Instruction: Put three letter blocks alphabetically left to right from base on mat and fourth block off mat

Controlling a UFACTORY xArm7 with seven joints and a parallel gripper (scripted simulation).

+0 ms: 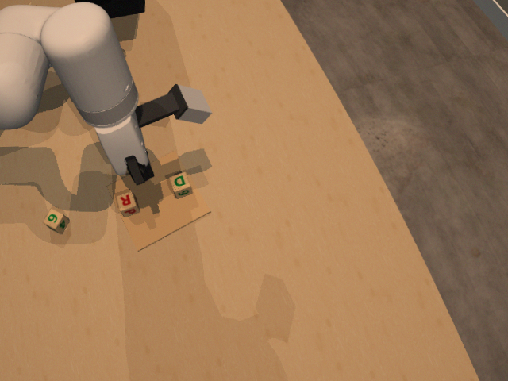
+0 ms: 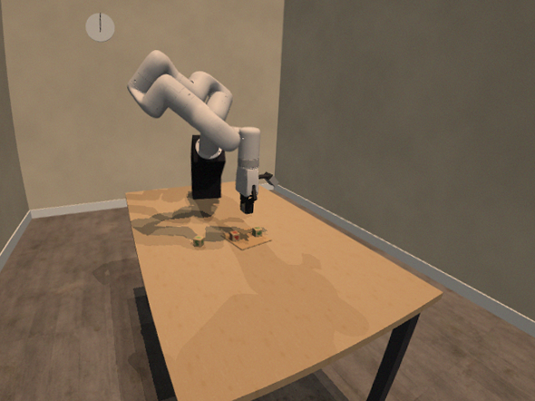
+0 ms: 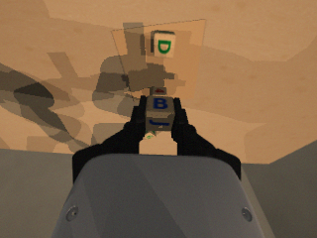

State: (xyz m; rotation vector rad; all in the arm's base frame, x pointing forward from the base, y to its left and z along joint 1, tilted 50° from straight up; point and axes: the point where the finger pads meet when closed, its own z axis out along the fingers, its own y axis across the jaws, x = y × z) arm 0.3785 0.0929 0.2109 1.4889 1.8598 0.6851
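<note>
Now: the tan mat 130 mm below my hand. Also, from my hand: green D block: 110 mm below, 50 mm to the left, 10 mm behind.
</note>
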